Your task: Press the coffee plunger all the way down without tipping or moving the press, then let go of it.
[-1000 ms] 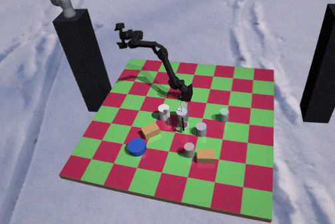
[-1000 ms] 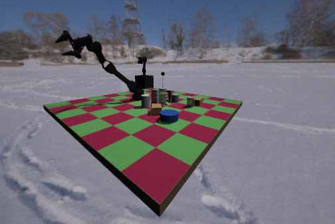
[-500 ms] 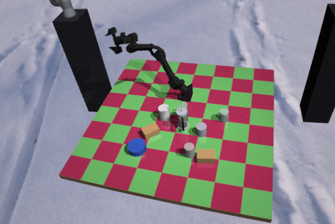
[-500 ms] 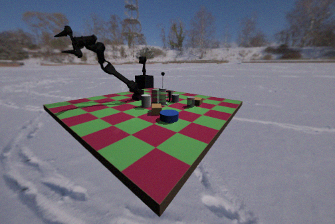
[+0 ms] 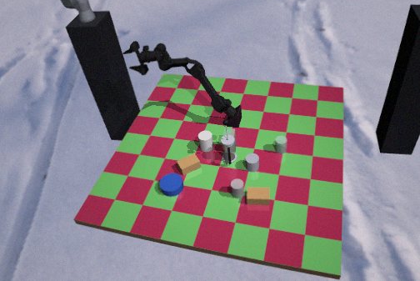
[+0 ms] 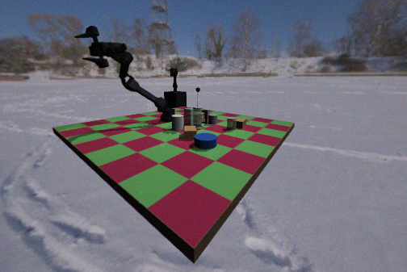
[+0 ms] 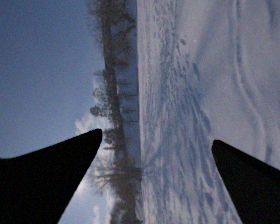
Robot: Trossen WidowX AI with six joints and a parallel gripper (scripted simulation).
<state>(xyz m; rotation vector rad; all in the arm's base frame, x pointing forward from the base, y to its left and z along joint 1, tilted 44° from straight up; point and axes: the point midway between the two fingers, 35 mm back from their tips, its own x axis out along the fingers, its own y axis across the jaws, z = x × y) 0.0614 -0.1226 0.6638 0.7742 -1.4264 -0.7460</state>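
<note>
Right now my gripper tip is 27 cm short of the coffee press, 60 cm to the right of it and 33 cm above it. Also, from my gripper tip: white cylinder: 19 cm ahead, 45 cm to the left, 42 cm below; then blue disc: 49 cm ahead, 32 cm to the left, 44 cm below.
</note>
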